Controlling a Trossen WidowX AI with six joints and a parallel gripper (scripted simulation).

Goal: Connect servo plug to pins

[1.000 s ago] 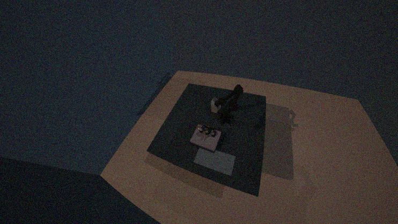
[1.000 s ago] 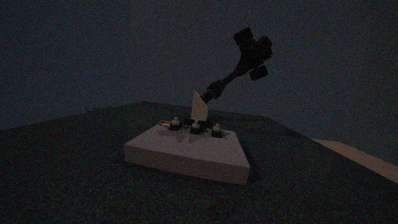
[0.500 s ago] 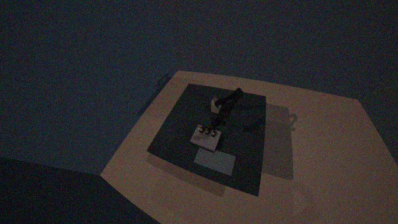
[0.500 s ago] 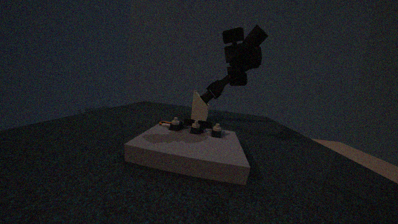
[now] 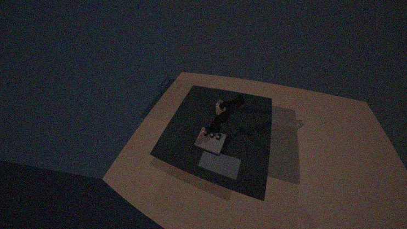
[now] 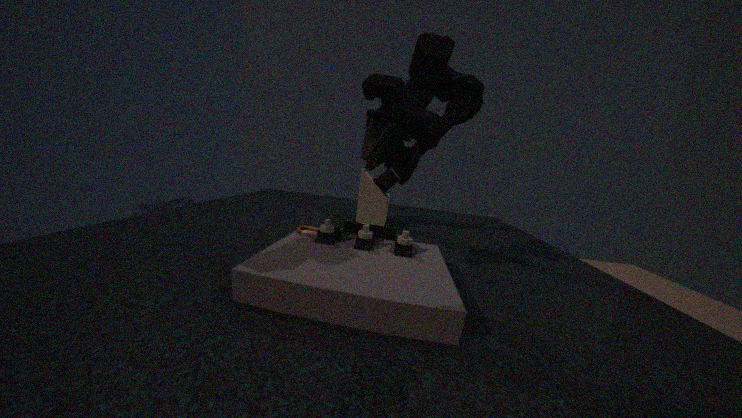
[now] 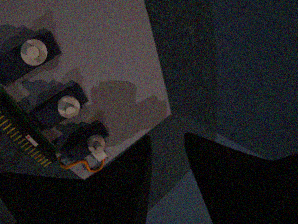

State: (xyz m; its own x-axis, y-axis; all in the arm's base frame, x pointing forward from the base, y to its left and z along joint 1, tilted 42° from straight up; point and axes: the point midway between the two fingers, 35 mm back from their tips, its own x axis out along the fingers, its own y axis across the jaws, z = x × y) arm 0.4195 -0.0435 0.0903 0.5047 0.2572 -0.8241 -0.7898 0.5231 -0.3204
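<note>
Right now my gripper tip is 130 mm above the coloured band and 110 mm past it. Also, from my gripper tip: printed holder: 180 mm below, 50 mm ahead, 10 mm to the left; red dot: 130 mm below, 110 mm behind.
</note>
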